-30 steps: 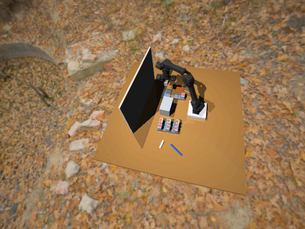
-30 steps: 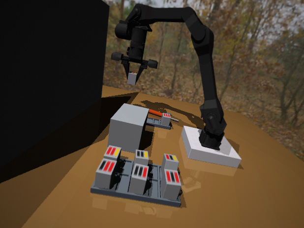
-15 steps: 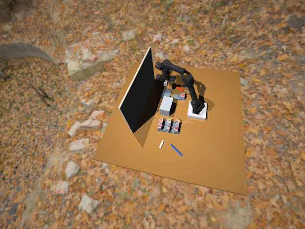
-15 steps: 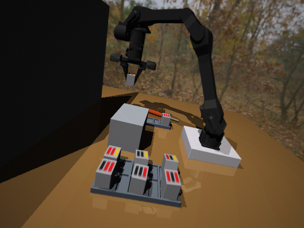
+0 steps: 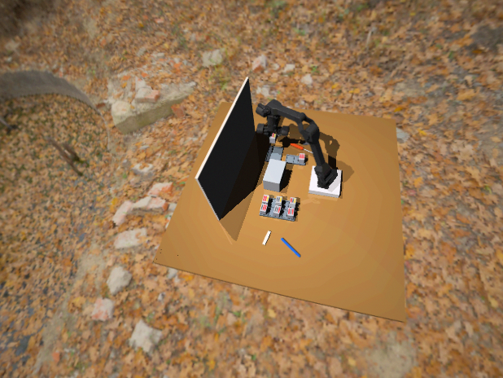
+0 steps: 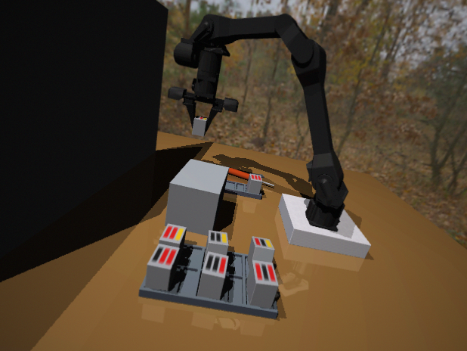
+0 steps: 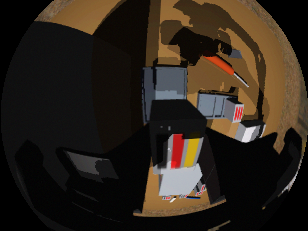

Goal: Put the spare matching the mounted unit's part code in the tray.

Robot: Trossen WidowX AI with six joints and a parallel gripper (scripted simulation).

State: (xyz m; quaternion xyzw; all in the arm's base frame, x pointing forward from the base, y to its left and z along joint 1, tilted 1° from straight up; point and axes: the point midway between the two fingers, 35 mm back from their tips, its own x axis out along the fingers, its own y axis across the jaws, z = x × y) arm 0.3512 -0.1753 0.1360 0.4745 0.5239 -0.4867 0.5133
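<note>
The grey tray is 150 mm below my gripper tip. Round my gripper tip: tall black panel (190 mm ahead, 190 mm to the left, 70 mm above); blue pen (250 mm behind, 590 mm to the left, 140 mm below); grey spare (20 mm above).
</note>
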